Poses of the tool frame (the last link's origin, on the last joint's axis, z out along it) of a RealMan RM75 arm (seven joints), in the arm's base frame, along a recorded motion.
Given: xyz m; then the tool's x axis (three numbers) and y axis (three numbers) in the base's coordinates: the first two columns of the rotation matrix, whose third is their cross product.
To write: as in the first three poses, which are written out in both.
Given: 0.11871 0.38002 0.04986 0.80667 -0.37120 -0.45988 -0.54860 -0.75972 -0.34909
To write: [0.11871 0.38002 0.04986], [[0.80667 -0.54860 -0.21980], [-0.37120 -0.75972 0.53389], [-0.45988 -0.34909 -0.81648]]
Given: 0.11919 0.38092 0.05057 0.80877 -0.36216 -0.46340 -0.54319 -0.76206 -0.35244
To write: [0.11919 0.38092 0.05057], [[0.80877 -0.54319 -0.22550], [-0.36216 -0.76206 0.53676], [-0.46340 -0.35244 -0.81305]]
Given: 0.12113 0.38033 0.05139 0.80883 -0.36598 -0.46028 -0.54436 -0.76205 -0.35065
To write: [0.12113 0.38033 0.05139], [[0.80883 -0.54436 -0.22243], [-0.36598 -0.76205 0.53417], [-0.46028 -0.35065 -0.81559]]
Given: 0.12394 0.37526 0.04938 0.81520 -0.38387 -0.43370 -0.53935 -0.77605 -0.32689
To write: [0.12394 0.37526 0.04938], [[0.81520 -0.53935 -0.21109], [-0.38387 -0.77605 0.50040], [-0.43370 -0.32689 -0.83968]]
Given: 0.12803 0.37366 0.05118 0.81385 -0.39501 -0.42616 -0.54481 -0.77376 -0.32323
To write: [0.12803 0.37366 0.05118], [[0.81385 -0.54481 -0.20207], [-0.39501 -0.77376 0.49524], [-0.42616 -0.32323 -0.84493]]
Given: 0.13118 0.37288 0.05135 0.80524 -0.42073 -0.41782 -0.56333 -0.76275 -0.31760
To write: [0.13118 0.37288 0.05135], [[0.80524 -0.56333 -0.18507], [-0.42073 -0.76275 0.49111], [-0.41782 -0.31760 -0.85121]]
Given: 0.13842 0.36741 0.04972 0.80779 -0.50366 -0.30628 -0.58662 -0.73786 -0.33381
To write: [0.13842 0.36741 0.04972], [[0.80779 -0.58662 -0.05787], [-0.50366 -0.73786 0.44932], [-0.30628 -0.33381 -0.89149]]
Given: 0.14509 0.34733 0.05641 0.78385 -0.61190 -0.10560 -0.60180 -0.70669 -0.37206
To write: [0.14509 0.34733 0.05641], [[0.78385 -0.60180 0.15304], [-0.61190 -0.70669 0.35519], [-0.10560 -0.37206 -0.92218]]
